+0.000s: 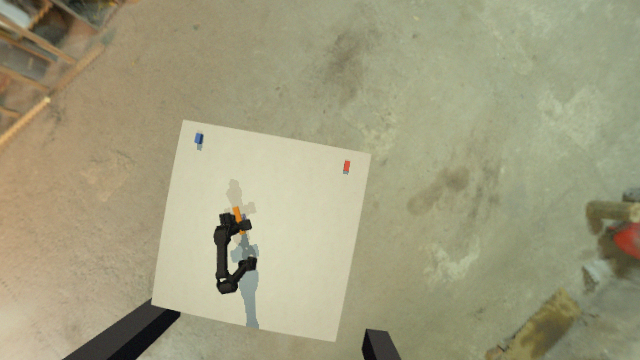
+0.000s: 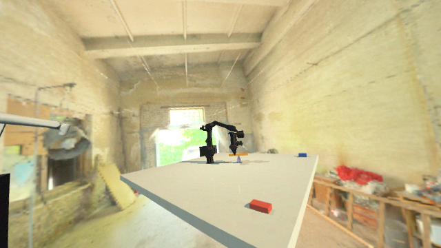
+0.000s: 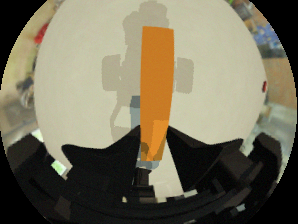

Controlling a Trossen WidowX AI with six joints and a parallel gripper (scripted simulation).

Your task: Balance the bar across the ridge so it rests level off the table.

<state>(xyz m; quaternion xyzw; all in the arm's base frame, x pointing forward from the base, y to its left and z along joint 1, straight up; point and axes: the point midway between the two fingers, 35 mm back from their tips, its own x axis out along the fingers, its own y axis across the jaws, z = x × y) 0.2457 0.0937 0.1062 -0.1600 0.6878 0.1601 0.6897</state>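
My gripper tip is now 3 cm short of the orange bar and 1 cm to the right of it. Also, from my gripper tip: red block: 49 cm ahead, 59 cm to the right, 6 cm below; then blue block: 49 cm ahead, 41 cm to the left, 6 cm below.
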